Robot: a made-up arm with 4 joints. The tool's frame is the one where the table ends.
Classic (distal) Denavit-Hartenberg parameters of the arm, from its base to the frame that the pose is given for. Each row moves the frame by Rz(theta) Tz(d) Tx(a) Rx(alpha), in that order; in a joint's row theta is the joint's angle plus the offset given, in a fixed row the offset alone. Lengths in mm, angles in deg.
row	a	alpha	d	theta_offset
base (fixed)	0	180	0	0
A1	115.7	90	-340.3	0
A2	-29.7	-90	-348.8	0
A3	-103.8	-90	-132.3	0
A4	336.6	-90	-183.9	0
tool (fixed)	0	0	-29.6	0
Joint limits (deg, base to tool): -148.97..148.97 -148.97..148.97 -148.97..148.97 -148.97..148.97
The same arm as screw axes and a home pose.
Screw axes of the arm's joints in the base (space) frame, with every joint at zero. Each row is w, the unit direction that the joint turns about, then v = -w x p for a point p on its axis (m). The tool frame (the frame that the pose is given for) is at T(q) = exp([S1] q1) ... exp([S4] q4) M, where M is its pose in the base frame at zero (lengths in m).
S1: w 0 0 -1 v 0.0000 0.0000 0.0000
S2: w 0 1 0 v -0.3403 0.0000 0.1157
S3: w 0 0 -1 v 0.3488 0.0860 0.0000
S4: w 0 -1 0 v 0.4726 0.0000 0.0178
M: xyz 0.3188 -0.1649 0.4430 (m) rpy 0.0000 0.0000 0.0000 (rad, as in URDF)
Joint limits (rad, base to tool): -2.6000..2.6000 -2.6000..2.6000 -2.6000..2.6000 -2.6000..2.6000

